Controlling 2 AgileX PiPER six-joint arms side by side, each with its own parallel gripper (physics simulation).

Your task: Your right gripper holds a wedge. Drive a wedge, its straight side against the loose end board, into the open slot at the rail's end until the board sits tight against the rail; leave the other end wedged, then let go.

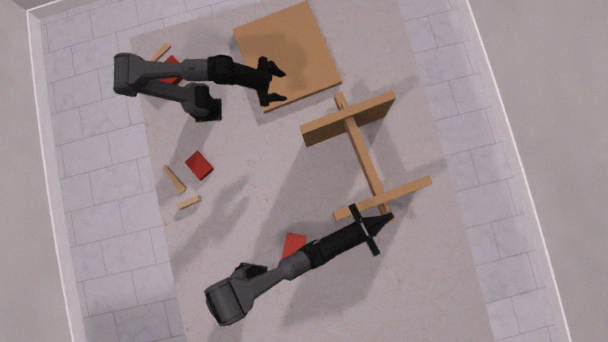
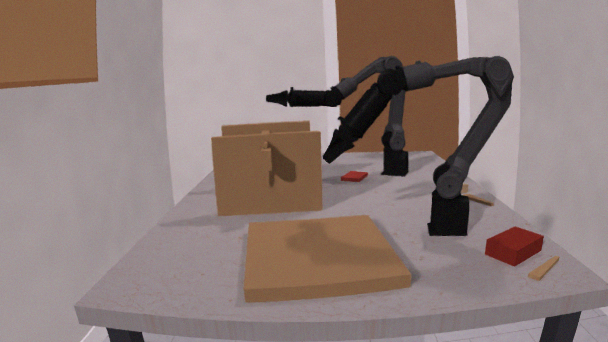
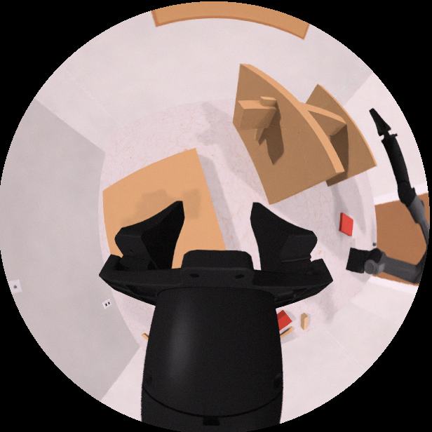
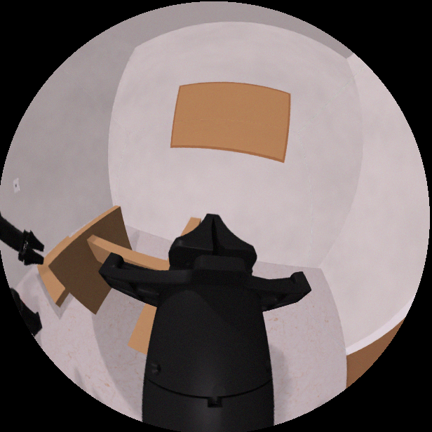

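The rail (image 1: 365,155) (image 3: 325,115) (image 4: 140,257) joins two upright end boards. One end board (image 1: 370,112) (image 2: 240,175) (image 3: 300,155) has a wedge (image 2: 266,145) (image 3: 268,101) through the rail's end. The other end board (image 1: 415,186) (image 4: 140,335) stands at the end below my right gripper; its slot is mostly hidden. My right gripper (image 1: 392,216) (image 2: 267,98) (image 3: 370,109) (image 4: 211,221) is shut high above that rail end, and no wedge shows at its fingertips. My left gripper (image 1: 285,86) (image 2: 327,160) (image 3: 217,209) (image 4: 43,254) is open and empty above the flat board.
A thick flat board (image 1: 300,30) (image 2: 270,235) (image 3: 150,185) lies near the wedged end. Loose wedges (image 1: 174,179) (image 1: 189,202) (image 1: 161,52) (image 2: 544,268) and red blocks (image 1: 199,165) (image 1: 294,244) (image 2: 515,245) (image 3: 346,224) lie around the arm bases.
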